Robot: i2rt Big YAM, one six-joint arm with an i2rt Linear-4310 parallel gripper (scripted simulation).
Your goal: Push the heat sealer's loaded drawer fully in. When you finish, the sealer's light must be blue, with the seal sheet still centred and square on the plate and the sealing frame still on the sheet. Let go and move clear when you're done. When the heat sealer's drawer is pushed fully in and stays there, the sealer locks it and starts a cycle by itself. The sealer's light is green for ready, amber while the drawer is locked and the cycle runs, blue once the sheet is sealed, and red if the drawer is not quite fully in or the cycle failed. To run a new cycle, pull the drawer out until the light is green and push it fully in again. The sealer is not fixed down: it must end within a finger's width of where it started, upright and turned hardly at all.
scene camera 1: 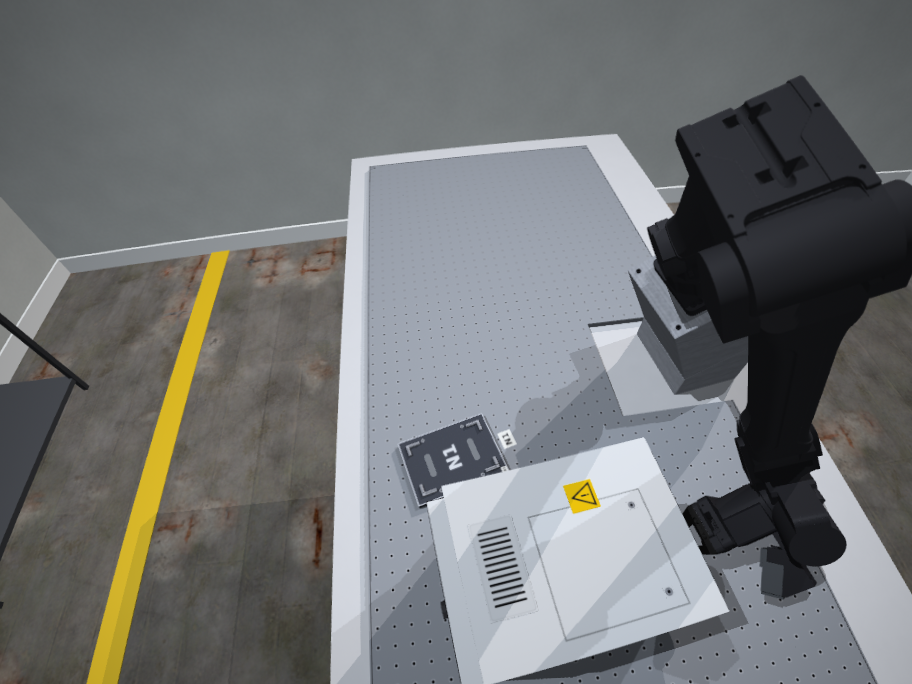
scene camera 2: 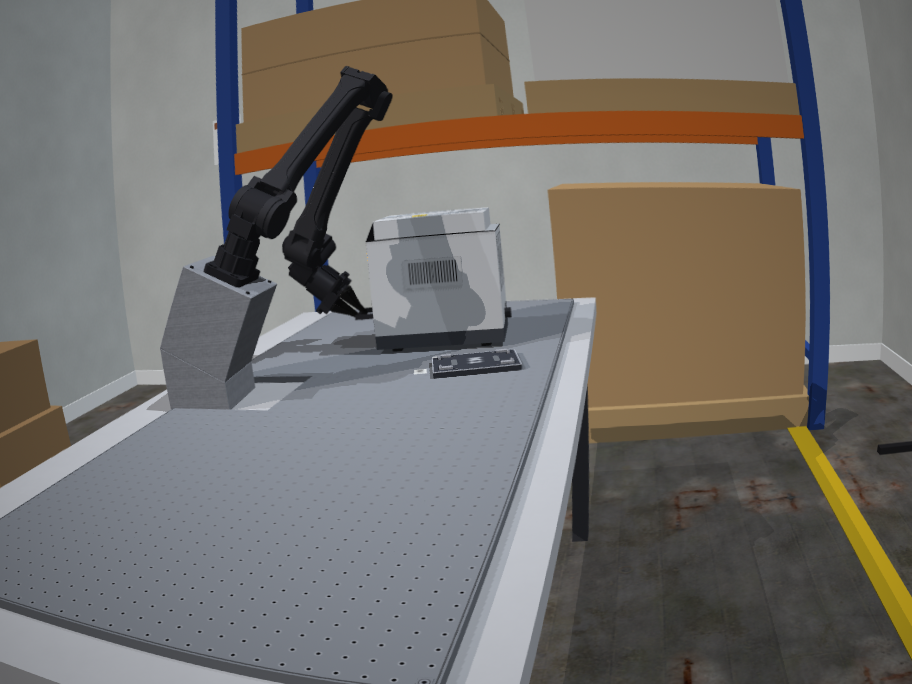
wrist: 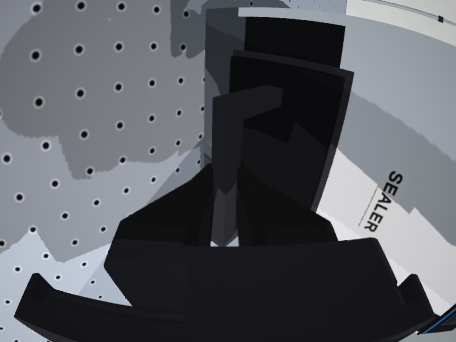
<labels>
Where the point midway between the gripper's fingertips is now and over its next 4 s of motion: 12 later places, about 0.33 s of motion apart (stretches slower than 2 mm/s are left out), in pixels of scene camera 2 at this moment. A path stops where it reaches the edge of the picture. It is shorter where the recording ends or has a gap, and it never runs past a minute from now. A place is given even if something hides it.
My gripper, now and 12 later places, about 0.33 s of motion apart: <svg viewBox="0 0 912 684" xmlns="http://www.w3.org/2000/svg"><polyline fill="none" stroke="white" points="365,316 366,316 366,316 363,316 359,314 354,309 349,306 343,302 338,298 336,296 335,295 324,287 312,278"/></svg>
</labels>
